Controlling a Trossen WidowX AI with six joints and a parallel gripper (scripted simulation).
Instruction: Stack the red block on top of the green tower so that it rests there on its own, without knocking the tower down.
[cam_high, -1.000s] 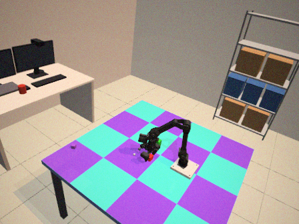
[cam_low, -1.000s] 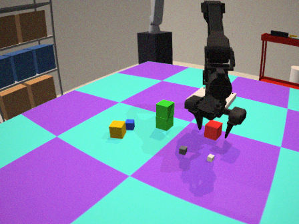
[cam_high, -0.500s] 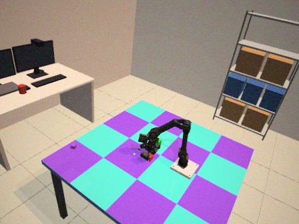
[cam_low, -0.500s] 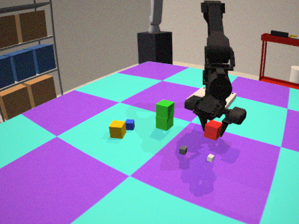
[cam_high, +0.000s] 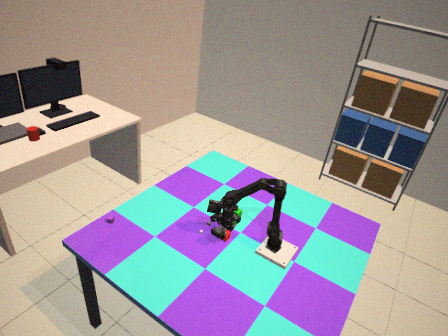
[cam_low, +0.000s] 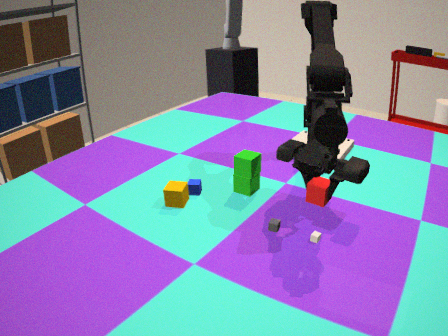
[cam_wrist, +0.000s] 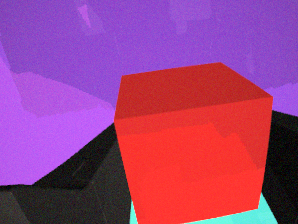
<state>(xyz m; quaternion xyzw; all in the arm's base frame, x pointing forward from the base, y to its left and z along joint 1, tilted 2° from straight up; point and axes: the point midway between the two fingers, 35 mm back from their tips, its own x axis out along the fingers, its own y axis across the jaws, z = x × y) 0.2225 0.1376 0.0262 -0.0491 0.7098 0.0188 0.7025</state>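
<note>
The pale cube is 11 cm ahead of my gripper tip, 6 cm to the left of it and 1 cm below it. The rest, counted from my gripper tip: grey cube (13 cm ahead, 2 cm to the right); blue cube (23 cm to the right, 14 cm ahead); red block (1 cm above).
</note>
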